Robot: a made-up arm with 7 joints. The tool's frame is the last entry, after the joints. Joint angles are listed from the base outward.
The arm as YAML. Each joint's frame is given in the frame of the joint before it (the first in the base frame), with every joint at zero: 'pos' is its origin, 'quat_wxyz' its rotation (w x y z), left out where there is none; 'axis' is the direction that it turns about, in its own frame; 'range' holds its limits. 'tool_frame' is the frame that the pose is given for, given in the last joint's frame.
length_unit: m
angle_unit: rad
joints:
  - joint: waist
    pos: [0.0, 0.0, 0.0]
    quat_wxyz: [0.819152, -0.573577, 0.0, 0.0]
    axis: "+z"
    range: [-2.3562, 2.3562]
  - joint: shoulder
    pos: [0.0, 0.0, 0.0]
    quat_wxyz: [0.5, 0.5, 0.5, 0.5]
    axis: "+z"
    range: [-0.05, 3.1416]
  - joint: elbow
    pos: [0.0, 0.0, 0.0]
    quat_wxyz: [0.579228, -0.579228, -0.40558, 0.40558]
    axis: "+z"
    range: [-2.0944, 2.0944]
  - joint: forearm
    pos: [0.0, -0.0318, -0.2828]
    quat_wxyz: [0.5, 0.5, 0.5, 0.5]
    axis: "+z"
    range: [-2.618, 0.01]
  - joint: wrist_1
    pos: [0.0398, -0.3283, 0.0]
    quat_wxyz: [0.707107, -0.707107, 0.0, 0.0]
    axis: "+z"
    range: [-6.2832, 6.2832]
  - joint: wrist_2
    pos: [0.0, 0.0, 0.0]
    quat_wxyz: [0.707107, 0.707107, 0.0, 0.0]
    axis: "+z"
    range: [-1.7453, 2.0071]
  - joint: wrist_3
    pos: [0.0, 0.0, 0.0]
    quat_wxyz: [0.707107, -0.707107, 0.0, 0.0]
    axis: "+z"
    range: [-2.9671, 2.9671]
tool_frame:
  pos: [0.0, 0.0, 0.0]
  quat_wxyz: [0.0, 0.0, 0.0, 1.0]
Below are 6 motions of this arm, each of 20 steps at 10 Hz.
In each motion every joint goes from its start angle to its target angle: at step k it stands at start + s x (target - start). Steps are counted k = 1, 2, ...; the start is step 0. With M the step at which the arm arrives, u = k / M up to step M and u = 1 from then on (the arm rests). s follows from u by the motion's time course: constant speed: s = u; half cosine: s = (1 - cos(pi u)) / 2; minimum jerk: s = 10 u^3 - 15 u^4 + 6 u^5.
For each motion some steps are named. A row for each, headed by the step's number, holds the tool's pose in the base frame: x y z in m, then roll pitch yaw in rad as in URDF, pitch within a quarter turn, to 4 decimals.
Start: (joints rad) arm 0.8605 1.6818 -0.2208 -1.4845 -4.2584 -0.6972 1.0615
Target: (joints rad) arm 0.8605 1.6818 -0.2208 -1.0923 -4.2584 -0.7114 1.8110
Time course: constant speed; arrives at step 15
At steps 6, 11, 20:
6: 0.0903 0.4727 -0.2122 -1.3706 -0.3313 2.2258
11: 0.0747 0.5061 -0.1896 -1.4563 -0.1747 2.3501
20: 0.0609 0.5301 -0.1689 -1.5237 -0.0417 2.4252

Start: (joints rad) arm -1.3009 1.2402 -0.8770 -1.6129 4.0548 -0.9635 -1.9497
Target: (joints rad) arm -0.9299 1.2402 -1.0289 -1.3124 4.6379 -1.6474 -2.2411
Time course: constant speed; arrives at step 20
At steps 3, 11, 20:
3: 0.4720 0.0437 0.0977 -0.4226 -0.8739 0.5875
11: 0.4951 0.1035 0.0092 -0.0481 -0.4153 0.5377
20: 0.4898 0.1749 -0.0930 0.2290 0.1374 0.6312

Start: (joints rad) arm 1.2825 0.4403 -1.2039 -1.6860 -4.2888 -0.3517 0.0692
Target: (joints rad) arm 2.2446 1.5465 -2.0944 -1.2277 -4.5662 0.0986 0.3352
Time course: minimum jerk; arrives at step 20
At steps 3, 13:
3: -0.2847 -0.2164 -0.2946 0.1061 0.5431 1.8310
13: -0.4029 0.0144 0.3357 2.1621 0.5120 2.5833

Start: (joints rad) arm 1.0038 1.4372 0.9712 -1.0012 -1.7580 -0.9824 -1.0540
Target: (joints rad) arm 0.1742 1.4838 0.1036 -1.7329 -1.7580 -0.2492 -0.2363
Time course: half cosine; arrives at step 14
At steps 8, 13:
8: 0.2692 0.4272 -0.0285 -0.8079 0.6952 2.5333
13: 0.3396 0.2968 -0.0434 -0.8300 1.1122 2.2044

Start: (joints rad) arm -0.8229 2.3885 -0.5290 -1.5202 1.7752 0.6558 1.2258
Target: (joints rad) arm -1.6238 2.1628 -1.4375 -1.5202 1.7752 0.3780 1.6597
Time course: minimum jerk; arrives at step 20
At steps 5, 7, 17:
5: 0.2125 0.3028 0.3257 -1.3679 -0.6823 1.8741
7: 0.2114 0.3223 0.3073 -1.3942 -0.5734 1.8906
17: 0.2569 0.3687 0.2026 -1.4668 -0.0428 1.8342

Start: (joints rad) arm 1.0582 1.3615 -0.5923 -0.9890 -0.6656 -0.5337 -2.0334
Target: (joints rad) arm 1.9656 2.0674 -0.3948 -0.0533 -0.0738 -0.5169 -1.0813
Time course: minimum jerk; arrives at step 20
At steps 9, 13, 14, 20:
9: -0.2164 0.5645 -0.0029 -0.6237 -0.7136 -3.0100
13: -0.0590 0.5943 0.1475 -1.2911 -0.5302 -2.7356
14: -0.0182 0.5935 0.1610 -1.3686 -0.4787 -2.7588
20: 0.0764 0.5842 0.1686 -1.4841 -0.3712 -2.8765

